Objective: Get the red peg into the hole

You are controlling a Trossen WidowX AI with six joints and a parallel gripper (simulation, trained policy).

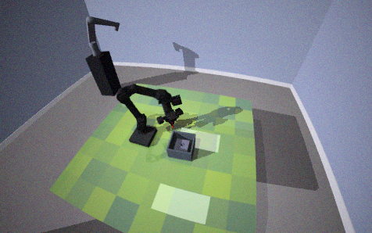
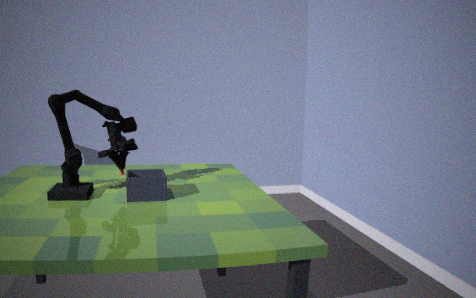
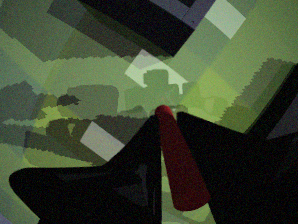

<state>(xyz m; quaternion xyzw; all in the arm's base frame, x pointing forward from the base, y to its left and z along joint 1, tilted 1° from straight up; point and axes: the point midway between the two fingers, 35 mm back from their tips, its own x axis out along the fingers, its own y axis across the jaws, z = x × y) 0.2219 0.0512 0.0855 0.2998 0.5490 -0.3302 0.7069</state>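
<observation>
Now: the grey box 140 mm to the right of my gripper tip, 90 mm ahead of it and 60 mm below it. The rest, counted from my gripper tip: red peg 20 mm above, 10 mm to the left, 10 mm behind.
</observation>
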